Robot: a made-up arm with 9 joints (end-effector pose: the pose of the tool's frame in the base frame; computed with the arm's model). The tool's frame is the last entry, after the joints. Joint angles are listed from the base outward.
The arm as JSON. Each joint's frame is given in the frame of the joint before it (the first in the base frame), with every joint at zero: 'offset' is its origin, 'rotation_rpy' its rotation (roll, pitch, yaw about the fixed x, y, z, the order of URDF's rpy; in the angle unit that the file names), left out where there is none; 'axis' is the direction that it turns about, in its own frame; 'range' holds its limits. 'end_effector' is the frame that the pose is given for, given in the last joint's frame.
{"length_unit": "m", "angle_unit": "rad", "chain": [
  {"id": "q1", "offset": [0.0, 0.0, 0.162], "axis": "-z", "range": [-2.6, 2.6]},
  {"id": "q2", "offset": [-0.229, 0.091, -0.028], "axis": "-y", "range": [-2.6, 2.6]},
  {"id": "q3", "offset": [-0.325, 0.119, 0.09], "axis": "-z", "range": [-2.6, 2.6]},
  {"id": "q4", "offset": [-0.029, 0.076, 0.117], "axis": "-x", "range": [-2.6, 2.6]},
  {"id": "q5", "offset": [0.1, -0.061, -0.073], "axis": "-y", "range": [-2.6, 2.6]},
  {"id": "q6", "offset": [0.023, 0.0, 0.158], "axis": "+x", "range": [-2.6, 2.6]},
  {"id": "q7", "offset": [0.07, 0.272, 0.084], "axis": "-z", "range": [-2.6, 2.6]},
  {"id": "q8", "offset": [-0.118, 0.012, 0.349], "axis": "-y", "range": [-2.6, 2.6]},
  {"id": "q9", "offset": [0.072, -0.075, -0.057], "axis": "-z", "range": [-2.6, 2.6]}
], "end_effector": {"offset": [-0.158, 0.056, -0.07]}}
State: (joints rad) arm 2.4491 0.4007 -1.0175 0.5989 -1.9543 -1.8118 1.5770 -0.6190 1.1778
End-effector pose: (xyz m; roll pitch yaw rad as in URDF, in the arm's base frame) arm 0.5911 0.4719 -0.0670 3.1164 -0.7314 -0.6481
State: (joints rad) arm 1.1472 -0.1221 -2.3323 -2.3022 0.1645 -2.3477 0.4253 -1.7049 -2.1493
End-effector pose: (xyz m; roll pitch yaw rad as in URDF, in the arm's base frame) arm -0.3090 0.5193 0.6431 1.7959 -0.5937 2.0909
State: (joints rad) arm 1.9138 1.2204 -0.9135 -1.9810 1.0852 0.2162 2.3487 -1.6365 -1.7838
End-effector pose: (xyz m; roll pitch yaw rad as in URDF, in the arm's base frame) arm -0.1251 0.8807 0.0278 -2.6627 -0.0573 -1.8782
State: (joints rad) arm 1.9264 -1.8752 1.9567 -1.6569 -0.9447 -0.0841 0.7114 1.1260 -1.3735
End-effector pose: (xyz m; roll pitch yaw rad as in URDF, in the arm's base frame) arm -0.2129 -0.1734 0.7010 -0.9426 0.4416 -2.7075
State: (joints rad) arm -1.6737 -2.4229 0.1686 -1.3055 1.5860 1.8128 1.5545 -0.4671 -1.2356
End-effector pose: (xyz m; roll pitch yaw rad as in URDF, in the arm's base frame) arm -0.4215 0.0892 0.8792 1.4082 0.3988 0.3707
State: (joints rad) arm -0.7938 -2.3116 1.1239 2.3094 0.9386 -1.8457 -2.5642 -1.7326 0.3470
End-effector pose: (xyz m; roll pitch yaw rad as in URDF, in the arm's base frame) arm -0.0120 -0.1711 0.4653 2.3630 1.2626 3.0096
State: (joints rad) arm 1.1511 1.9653 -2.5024 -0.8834 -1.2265 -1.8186 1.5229 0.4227 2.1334
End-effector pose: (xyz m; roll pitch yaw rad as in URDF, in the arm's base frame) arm -0.2163 0.1805 -0.5422 -1.7497 -0.9509 1.6311
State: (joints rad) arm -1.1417 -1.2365 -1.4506 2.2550 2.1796 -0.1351 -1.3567 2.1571 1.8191
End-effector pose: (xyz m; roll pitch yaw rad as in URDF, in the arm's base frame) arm 0.4196 -0.0381 0.1973 0.3512 -0.6475 -1.6078
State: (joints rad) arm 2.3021 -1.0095 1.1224 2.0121 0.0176 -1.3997 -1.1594 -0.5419 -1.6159
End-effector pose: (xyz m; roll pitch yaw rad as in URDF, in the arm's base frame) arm 0.2159 0.2871 0.2111 -1.4787 -0.7296 -0.2839
